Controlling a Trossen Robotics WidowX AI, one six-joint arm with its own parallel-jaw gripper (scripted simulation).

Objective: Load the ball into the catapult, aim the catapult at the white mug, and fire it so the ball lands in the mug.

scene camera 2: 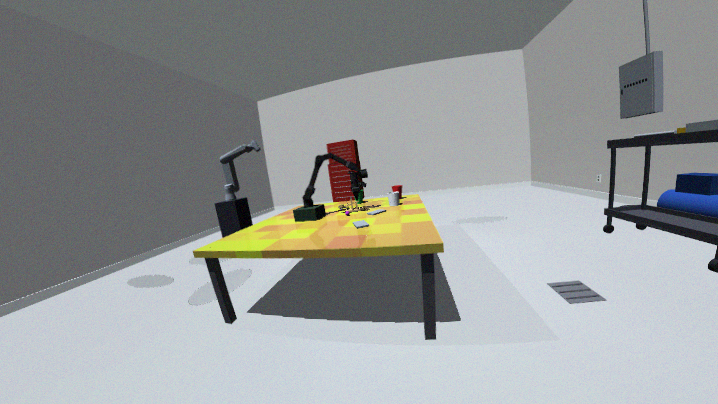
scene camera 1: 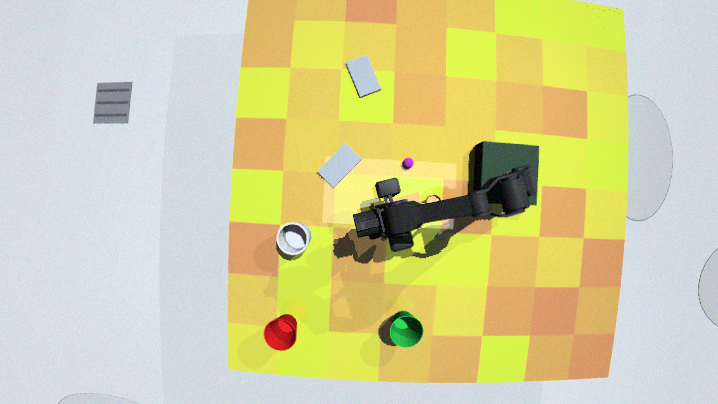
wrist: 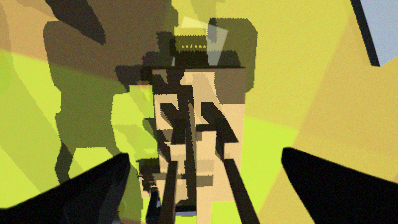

Scene:
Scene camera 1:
gripper: 392,213
white mug: 292,238
red cup: 280,334
green cup: 406,331

